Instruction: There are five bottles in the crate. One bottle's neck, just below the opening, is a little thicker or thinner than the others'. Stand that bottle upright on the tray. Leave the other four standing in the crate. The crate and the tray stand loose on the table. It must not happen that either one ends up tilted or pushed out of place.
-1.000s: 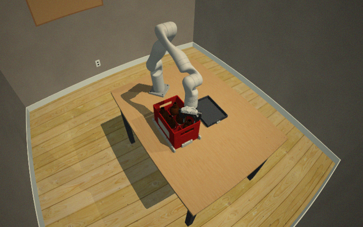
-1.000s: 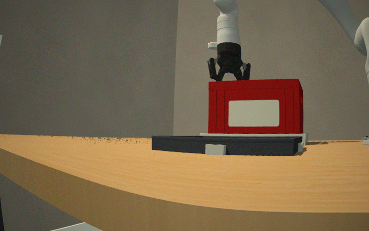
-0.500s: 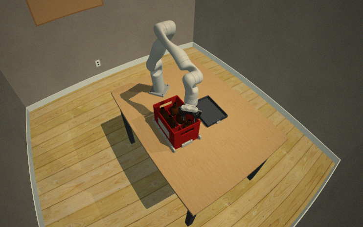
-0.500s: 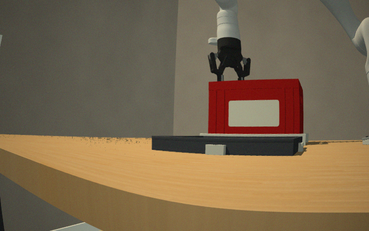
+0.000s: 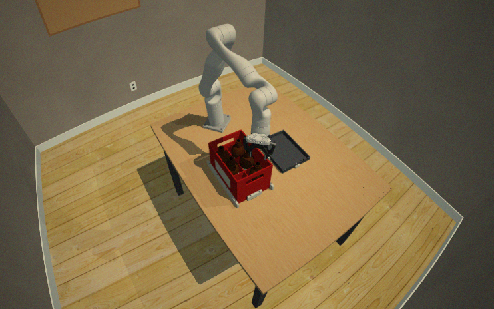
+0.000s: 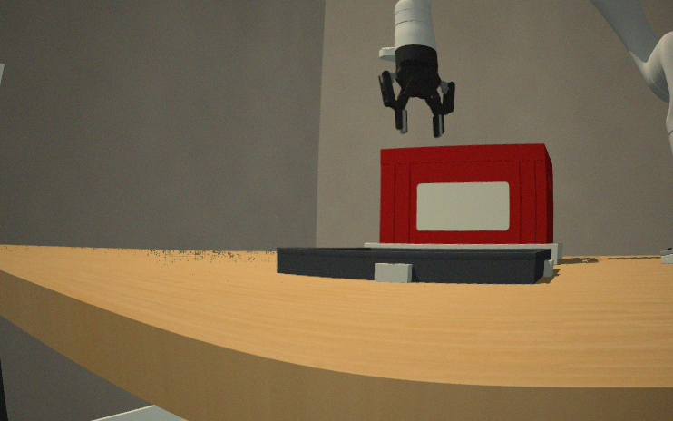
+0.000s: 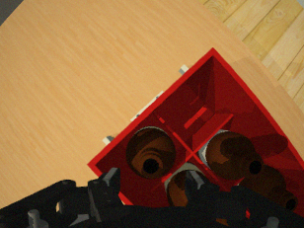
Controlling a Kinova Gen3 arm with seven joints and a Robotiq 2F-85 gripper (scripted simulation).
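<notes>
Now: hand 14 cm above the red crate, 8 cm past it and 6 cm to the left of it. The rest, counted from my hand: dark grey tray: 23 cm to the left, 21 cm below, 15 cm behind; glass bottle: 13 cm below.
</notes>
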